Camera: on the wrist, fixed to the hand. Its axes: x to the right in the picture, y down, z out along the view.
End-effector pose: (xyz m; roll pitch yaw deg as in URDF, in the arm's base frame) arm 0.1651 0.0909 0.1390 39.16 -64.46 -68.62
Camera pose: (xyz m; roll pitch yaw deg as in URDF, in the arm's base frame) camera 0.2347 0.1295 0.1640 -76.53 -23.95 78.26
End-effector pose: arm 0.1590 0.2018 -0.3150 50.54 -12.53 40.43
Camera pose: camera 0.1190 0.2640 -0.2764 -30.65 -68.82 158.53
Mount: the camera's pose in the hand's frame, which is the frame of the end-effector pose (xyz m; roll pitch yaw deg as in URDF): 0.0180 0.0740 -0.0340 0.63 -20.85 87.78
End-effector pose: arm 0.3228 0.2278 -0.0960 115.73 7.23 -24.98
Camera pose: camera 0.3476 0.2146 -0.0175 168.05 -42.59 -105.42
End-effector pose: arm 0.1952 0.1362 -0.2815 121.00 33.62 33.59
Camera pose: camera 0.2500 0.1618 -0.2241 138.71 -29.59 -31.09
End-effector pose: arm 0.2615 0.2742 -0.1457 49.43 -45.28 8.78
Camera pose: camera 0.2388 0.3455 -0.1089 -71.08 -43.45 161.12
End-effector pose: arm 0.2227 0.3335 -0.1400 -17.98 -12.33 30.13
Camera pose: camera 0.2180 0.4000 -0.1901 -12.40 -3.26 118.72
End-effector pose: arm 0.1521 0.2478 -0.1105 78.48 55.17 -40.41
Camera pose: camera 0.2322 0.2428 -0.0877 96.13 -32.24 -51.47
